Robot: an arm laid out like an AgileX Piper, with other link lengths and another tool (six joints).
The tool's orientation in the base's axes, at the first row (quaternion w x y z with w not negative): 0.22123 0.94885 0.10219 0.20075
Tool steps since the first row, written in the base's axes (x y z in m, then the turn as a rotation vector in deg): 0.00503 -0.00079 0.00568 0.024 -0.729 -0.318; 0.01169 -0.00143 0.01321 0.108 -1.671 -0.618; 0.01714 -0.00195 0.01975 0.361 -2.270 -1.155; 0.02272 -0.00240 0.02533 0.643 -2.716 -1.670; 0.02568 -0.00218 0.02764 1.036 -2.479 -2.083; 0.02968 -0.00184 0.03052 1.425 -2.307 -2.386; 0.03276 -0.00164 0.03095 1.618 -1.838 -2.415; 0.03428 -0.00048 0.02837 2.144 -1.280 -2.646; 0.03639 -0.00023 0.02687 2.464 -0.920 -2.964; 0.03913 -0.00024 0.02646 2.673 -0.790 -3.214; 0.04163 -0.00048 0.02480 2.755 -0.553 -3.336
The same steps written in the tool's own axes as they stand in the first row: 0.00620 0.00384 -0.00222 -0.291 0.498 0.548; 0.01453 0.00858 -0.00533 -0.583 1.199 1.187; 0.02148 0.01262 -0.00818 -0.705 1.506 1.963; 0.02824 0.01618 -0.01022 -0.751 1.691 2.675; 0.03174 0.01736 -0.01094 -0.469 1.333 3.092; 0.03639 0.01881 -0.01173 -0.173 1.083 3.441; 0.03936 0.01915 -0.01084 0.123 0.677 3.370; 0.04019 0.01710 -0.00852 0.676 0.134 3.572; 0.04165 0.01641 -0.00648 0.959 -0.296 3.834; 0.04397 0.01652 -0.00497 1.099 -0.504 4.079; 0.04560 0.01623 -0.00245 1.199 -0.761 4.124
